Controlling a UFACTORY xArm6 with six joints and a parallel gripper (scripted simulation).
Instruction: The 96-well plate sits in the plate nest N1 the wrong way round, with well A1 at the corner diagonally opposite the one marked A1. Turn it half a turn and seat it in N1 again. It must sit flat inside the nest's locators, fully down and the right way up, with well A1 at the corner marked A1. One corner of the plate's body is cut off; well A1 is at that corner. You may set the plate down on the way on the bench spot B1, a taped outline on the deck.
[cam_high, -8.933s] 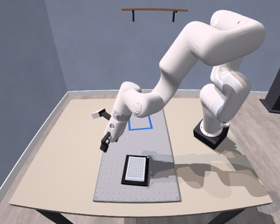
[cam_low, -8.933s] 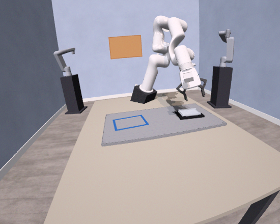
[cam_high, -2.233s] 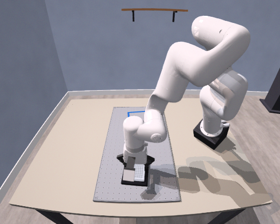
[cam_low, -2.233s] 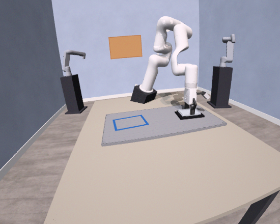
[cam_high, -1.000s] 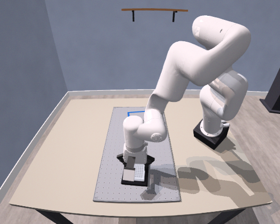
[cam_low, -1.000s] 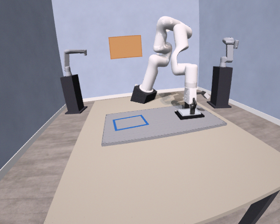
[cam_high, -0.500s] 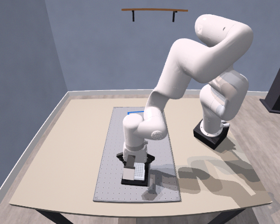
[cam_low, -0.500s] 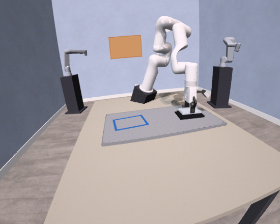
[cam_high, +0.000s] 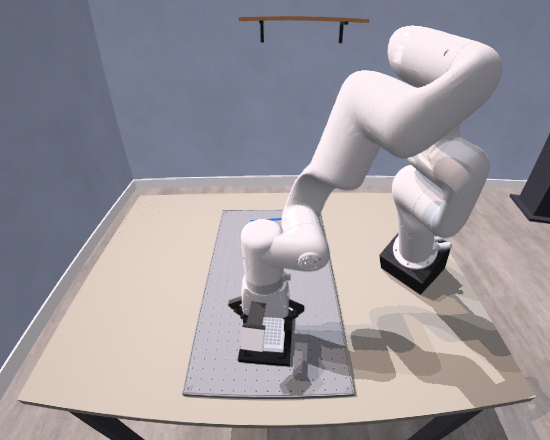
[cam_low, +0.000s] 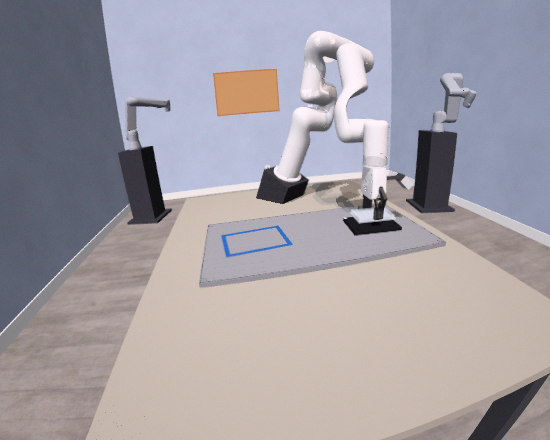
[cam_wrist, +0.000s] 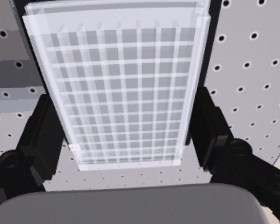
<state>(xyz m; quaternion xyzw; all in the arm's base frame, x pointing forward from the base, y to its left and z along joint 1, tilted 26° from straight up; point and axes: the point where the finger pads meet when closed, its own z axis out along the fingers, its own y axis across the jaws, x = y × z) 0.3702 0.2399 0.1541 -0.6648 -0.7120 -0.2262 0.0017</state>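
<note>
My hand is 4 cm above the black plate nest N1. Round my hand: 96-well plate (1 cm below); then white A1 mark (4 cm behind, 8 cm to the right, 4 cm below).
</note>
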